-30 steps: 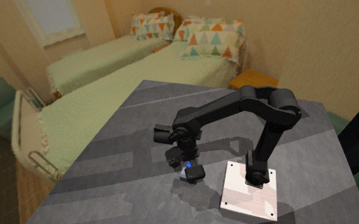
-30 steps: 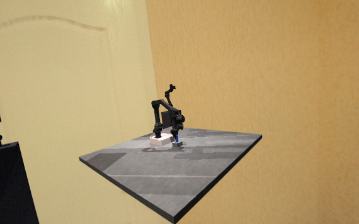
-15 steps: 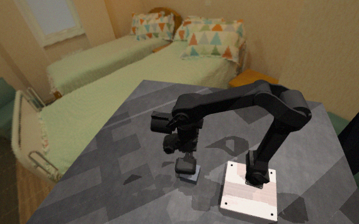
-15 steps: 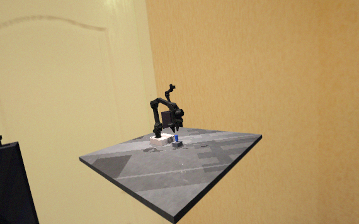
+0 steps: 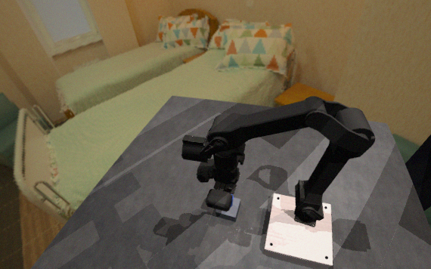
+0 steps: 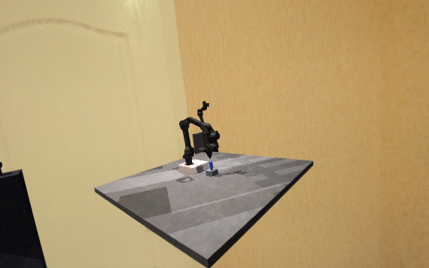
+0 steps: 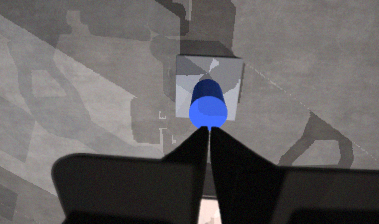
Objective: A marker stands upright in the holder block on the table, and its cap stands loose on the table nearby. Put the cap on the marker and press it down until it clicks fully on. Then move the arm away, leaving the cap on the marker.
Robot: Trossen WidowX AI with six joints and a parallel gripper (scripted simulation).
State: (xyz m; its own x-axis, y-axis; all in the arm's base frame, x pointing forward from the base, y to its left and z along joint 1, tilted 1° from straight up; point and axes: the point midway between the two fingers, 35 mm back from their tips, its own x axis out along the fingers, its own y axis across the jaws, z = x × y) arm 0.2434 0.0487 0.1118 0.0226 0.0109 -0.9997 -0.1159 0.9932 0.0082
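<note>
The blue cap is 6 cm below my gripper tip. From my gripper tip the other things lie so: holder block (11 cm below).
</note>
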